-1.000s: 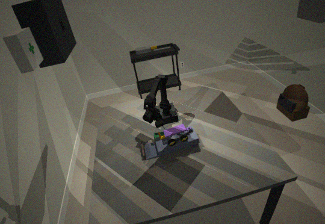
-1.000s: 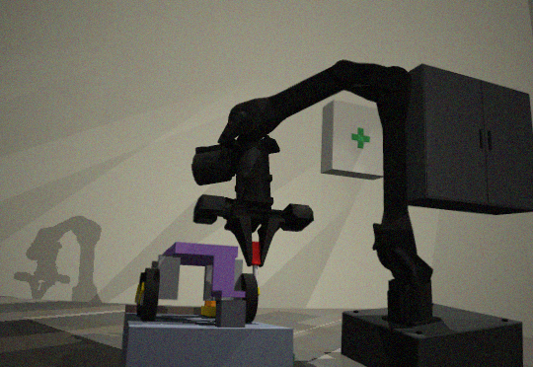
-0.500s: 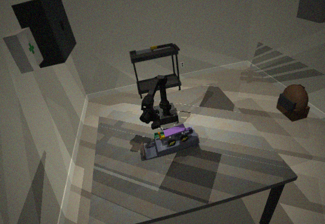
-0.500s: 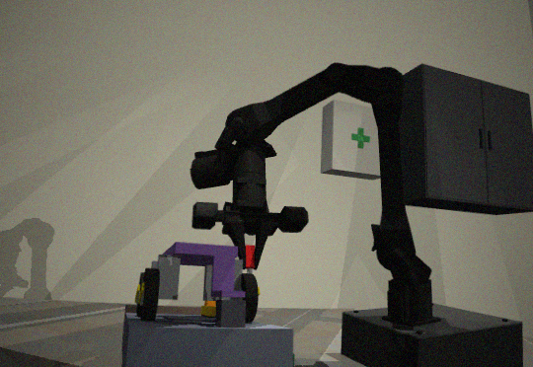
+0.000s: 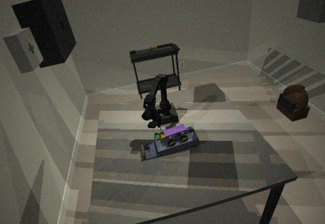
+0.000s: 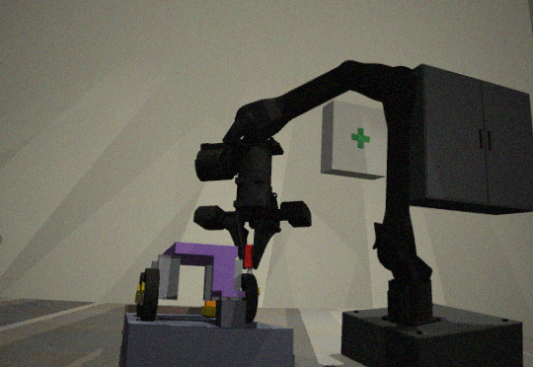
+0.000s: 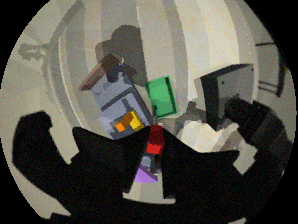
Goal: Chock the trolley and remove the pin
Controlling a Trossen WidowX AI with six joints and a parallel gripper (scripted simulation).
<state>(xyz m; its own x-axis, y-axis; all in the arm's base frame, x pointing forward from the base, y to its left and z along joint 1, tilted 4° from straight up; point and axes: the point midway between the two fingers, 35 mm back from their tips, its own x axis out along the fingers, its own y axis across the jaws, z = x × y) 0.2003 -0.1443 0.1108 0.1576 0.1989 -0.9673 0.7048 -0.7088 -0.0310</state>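
Now: gripper tip right at the red-headed stop pin. Also, from my gripper tip: yellow chock 6 cm ahead, 5 cm below; then green tray 3 cm behind, 1 cm to the left, 14 cm below; then purple trolley 12 cm ahead, 8 cm to the left, 2 cm below.
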